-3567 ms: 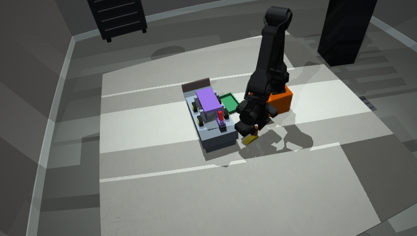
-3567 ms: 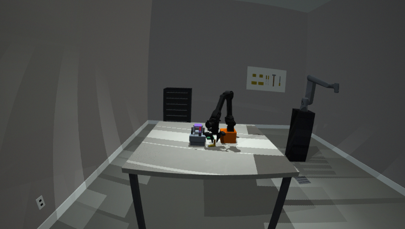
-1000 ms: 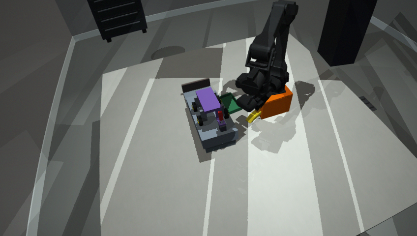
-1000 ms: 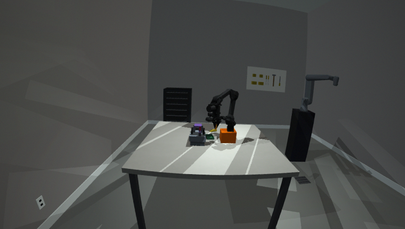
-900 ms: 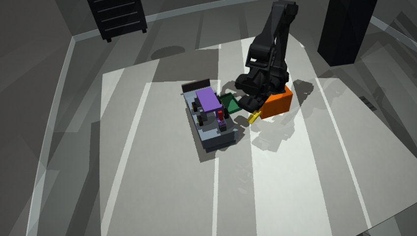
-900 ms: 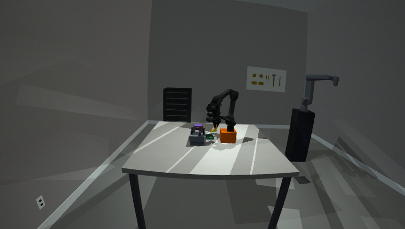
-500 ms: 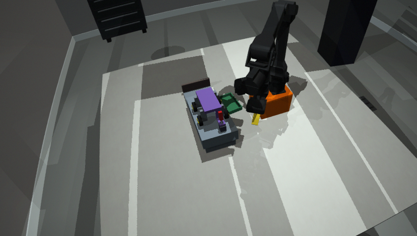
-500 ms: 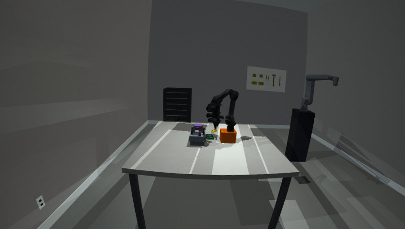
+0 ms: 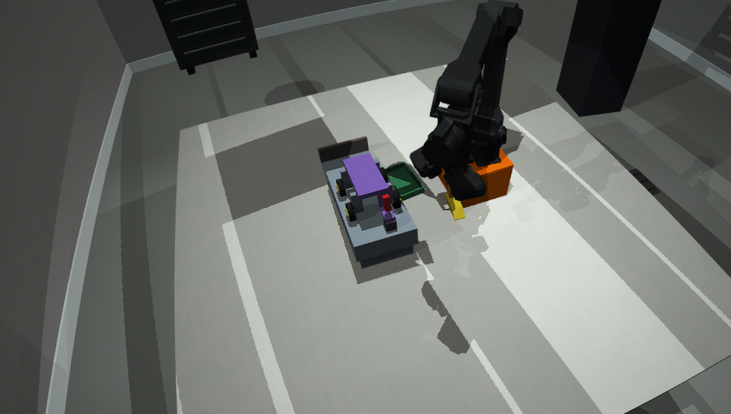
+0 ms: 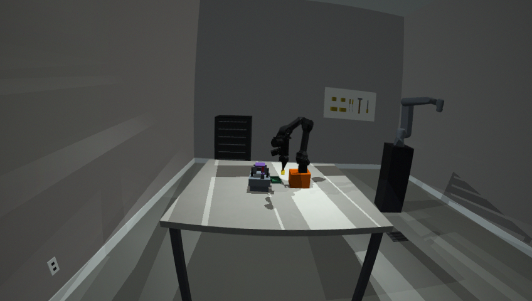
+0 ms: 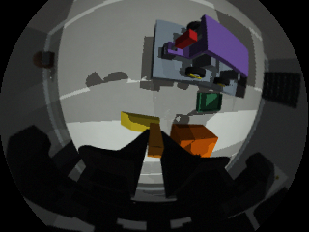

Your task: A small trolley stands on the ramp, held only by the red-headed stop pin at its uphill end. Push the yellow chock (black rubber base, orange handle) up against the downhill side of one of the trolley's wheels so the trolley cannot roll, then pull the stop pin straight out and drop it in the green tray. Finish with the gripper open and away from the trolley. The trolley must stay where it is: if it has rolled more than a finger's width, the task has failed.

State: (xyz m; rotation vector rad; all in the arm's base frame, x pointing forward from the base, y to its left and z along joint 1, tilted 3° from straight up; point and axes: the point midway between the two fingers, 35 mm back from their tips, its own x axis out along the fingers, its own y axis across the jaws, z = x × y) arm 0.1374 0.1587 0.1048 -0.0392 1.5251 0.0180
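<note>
The red-headed stop pin is 14 cm ahead of my gripper tip, 4 cm below it and 1 cm to the right of it. The rest, counted from my gripper tip: yellow chock (2 cm to the left, 1 cm below); then grey ramp (18 cm ahead, 13 cm below, 12 cm to the right); then trolley (18 cm ahead, 11 cm to the right, 6 cm below).
</note>
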